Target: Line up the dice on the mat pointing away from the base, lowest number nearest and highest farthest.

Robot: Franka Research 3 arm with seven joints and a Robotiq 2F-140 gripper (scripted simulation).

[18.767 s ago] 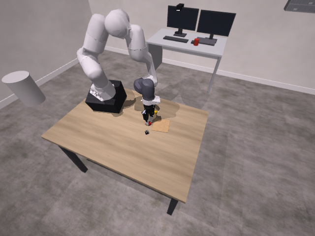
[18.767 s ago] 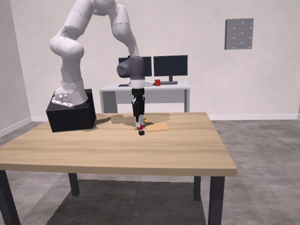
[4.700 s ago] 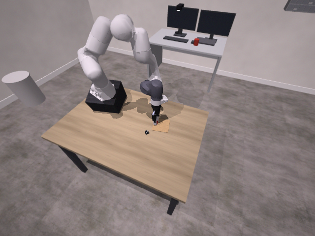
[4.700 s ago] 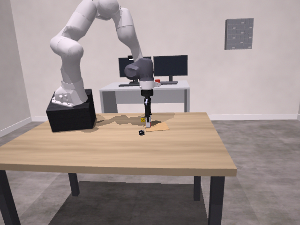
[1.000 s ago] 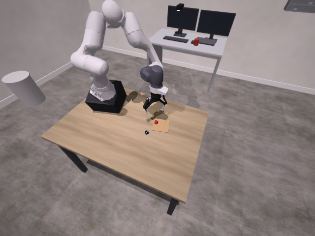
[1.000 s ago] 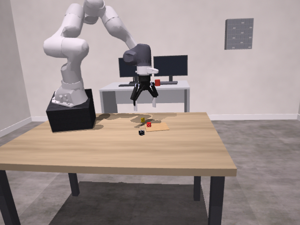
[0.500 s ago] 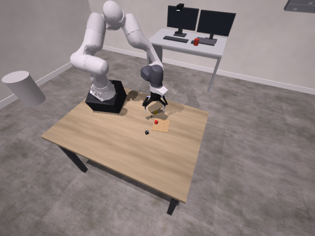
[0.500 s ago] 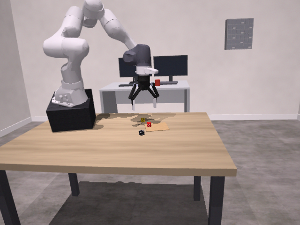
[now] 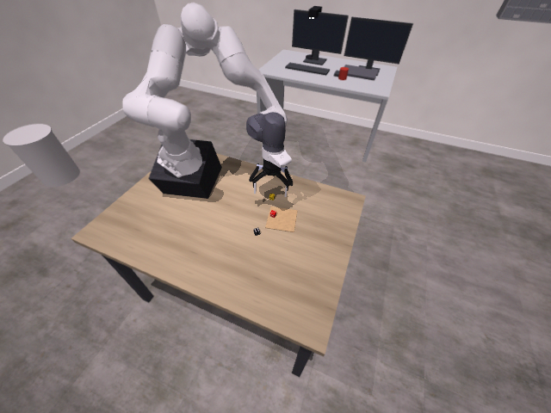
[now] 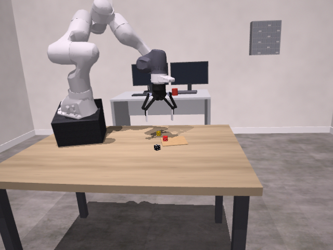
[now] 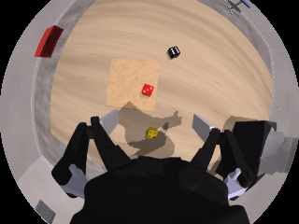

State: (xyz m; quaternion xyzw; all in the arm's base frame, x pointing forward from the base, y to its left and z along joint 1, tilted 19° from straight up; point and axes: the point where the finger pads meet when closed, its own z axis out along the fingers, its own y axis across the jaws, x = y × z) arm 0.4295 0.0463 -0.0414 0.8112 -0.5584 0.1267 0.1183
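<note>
Now: hand 20 mm past the yellow die, 70 mm to the right of it and 110 mm above it. Round my hand: black die 10 mm ahead, 170 mm to the right, 110 mm below; red die 30 mm ahead, 40 mm to the right, 100 mm below; tan mat 80 mm ahead, 40 mm to the right, 120 mm below.
</note>
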